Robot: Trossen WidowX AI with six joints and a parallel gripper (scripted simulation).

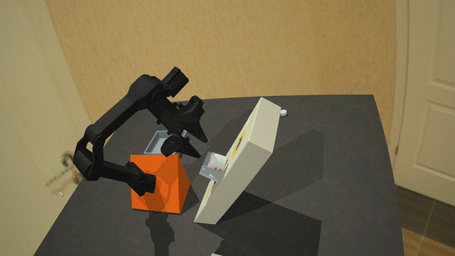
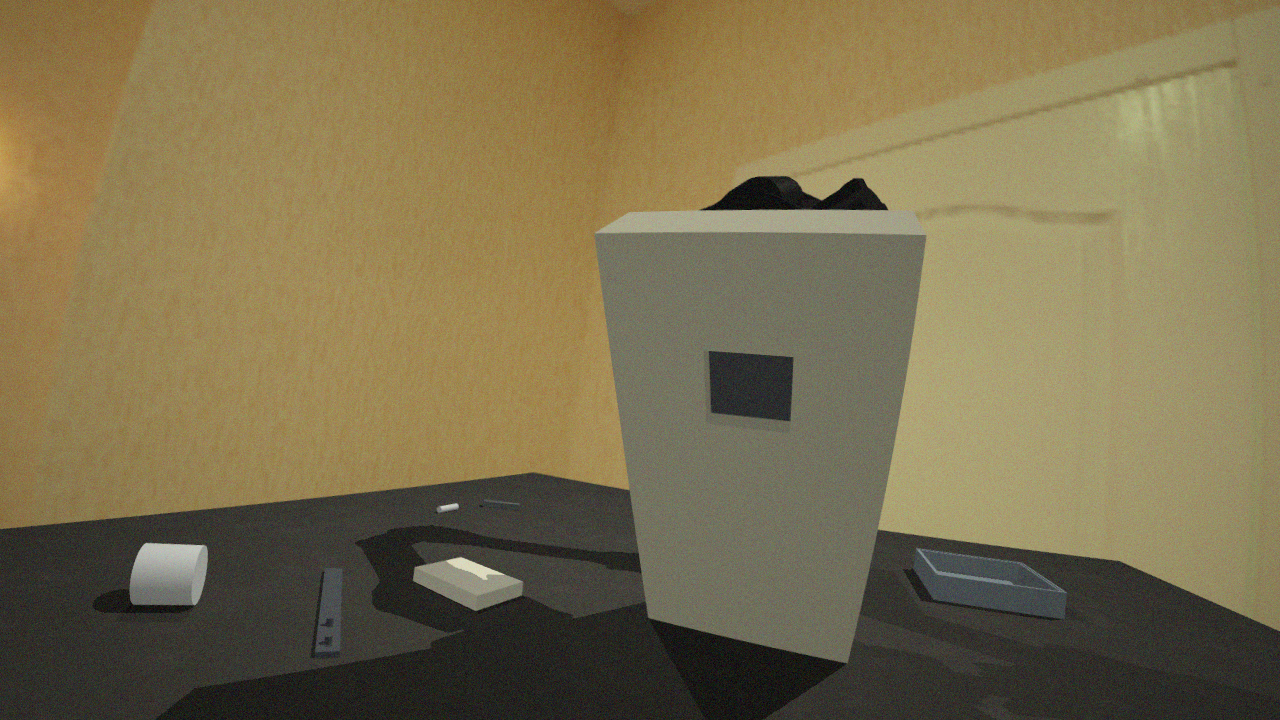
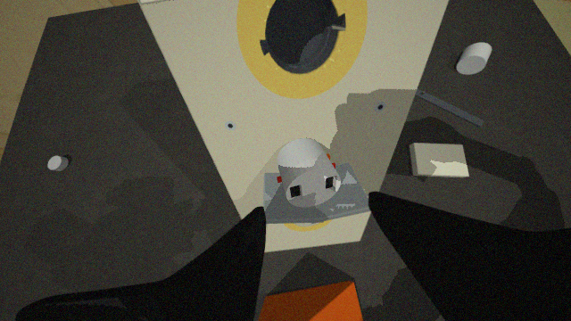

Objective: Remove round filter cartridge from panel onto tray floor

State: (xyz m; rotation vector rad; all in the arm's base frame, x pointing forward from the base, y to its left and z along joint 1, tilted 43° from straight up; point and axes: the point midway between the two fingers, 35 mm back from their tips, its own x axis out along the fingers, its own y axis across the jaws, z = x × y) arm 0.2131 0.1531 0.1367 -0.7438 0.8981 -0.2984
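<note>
The white round filter cartridge lies 40 mm below my gripper tip and 30 mm ahead of it. The rest, counted from my gripper tip: cream service panel 70 mm ahead, 60 mm below; grey tray 330 mm behind, 260 mm to the left, 220 mm below.
</note>
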